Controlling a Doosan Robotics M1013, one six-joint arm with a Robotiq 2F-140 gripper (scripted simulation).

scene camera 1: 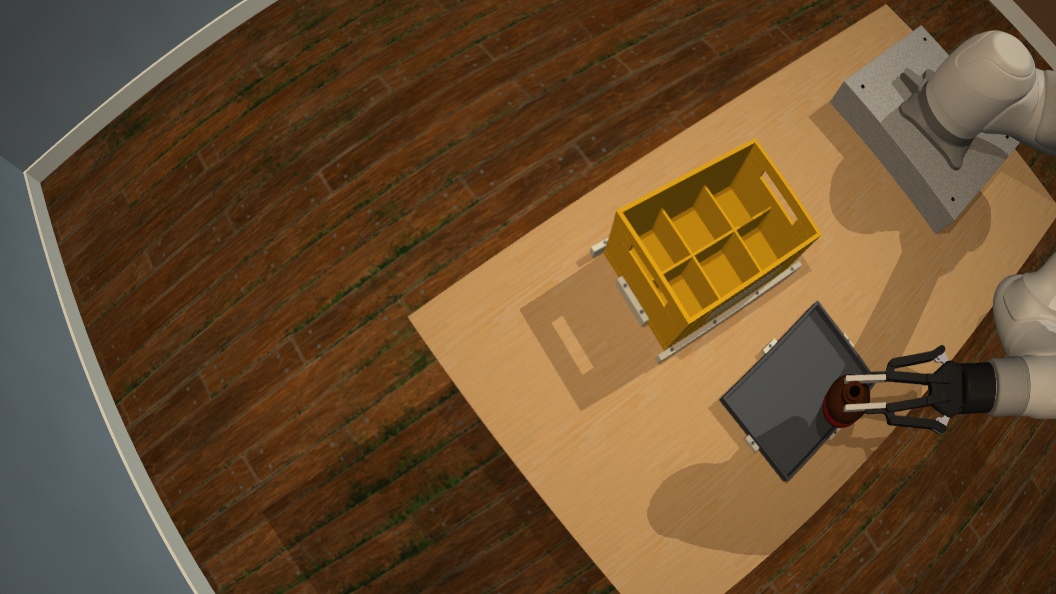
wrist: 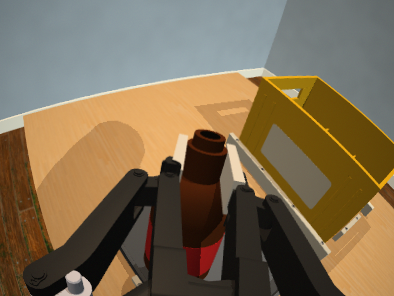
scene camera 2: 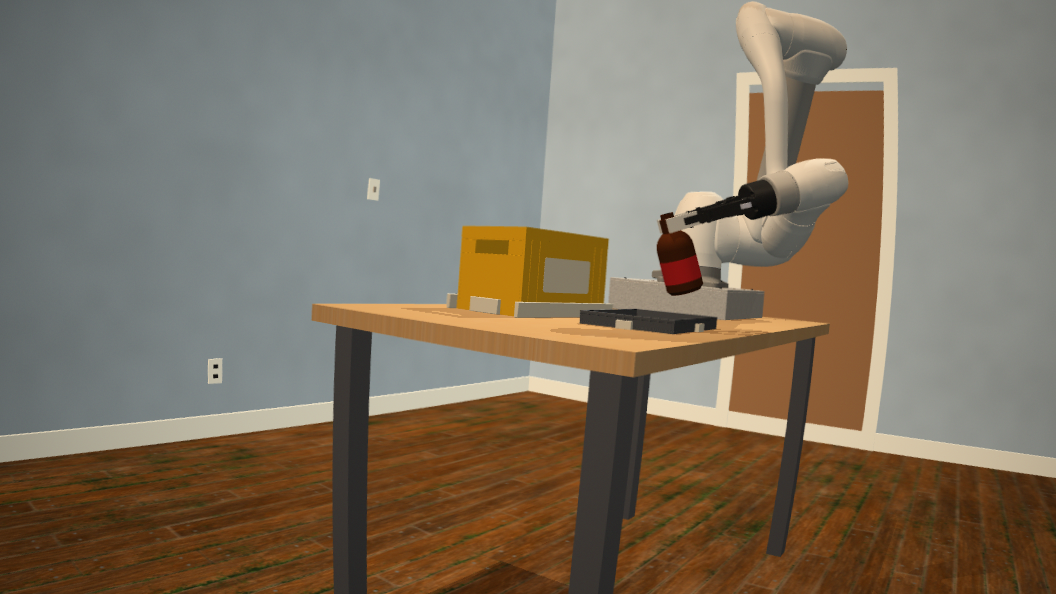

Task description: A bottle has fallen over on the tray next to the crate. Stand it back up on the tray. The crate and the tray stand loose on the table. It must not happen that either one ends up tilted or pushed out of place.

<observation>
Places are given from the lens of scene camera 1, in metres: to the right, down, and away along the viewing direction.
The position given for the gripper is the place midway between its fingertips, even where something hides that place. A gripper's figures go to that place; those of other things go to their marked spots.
gripper (scene camera 1: 844, 394): 0.45, 0.14, 0.85
bottle (scene camera 1: 839, 394): 0.45, 0.14, 0.87
dark grey tray (scene camera 1: 780, 397): 0.42, 0.17, 1.04
The marked spots on the bottle and the dark grey tray are 0.18 m apart.
</observation>
